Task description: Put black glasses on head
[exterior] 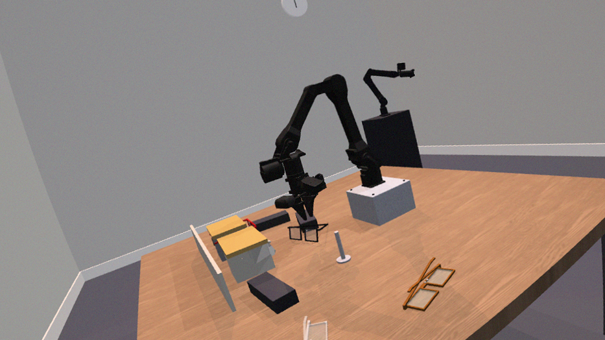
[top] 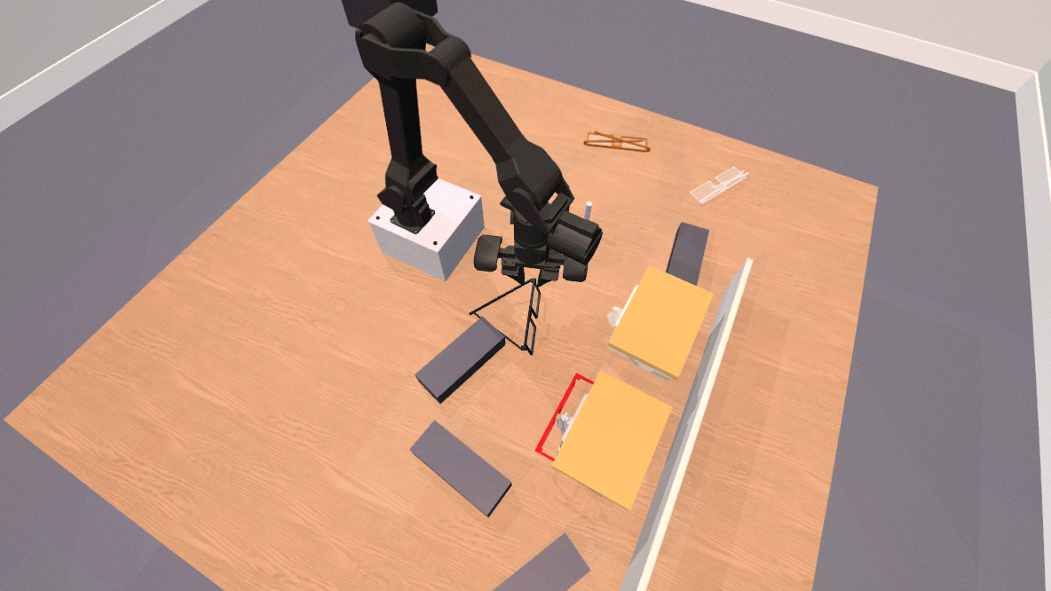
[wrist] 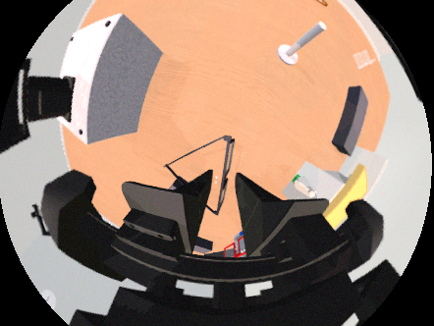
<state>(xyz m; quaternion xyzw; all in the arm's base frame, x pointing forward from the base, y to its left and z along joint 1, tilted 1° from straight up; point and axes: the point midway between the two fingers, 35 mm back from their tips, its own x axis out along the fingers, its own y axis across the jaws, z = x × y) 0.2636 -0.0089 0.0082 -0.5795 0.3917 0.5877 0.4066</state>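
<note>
Now: the white peg 1 cm ahead of my gripper tip, 22 cm to the left of it and 5 cm below it. Round my gripper tip: thin white panel 34 cm ahead, 8 cm to the right, 2 cm below.
</note>
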